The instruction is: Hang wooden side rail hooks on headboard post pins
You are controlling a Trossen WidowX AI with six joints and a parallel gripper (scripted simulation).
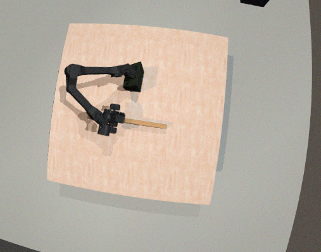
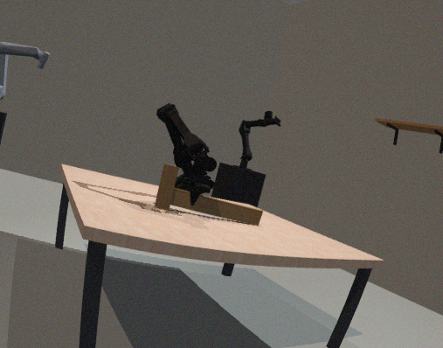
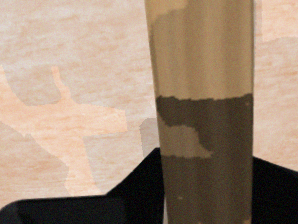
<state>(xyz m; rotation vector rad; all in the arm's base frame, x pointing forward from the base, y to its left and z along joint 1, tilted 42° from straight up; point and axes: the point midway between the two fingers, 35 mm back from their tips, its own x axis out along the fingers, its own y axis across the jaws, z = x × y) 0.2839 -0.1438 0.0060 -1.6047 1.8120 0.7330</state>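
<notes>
Now: the wooden headboard post 10 mm behind my gripper tip, 120 mm to the right of it and 50 mm above it.
</notes>
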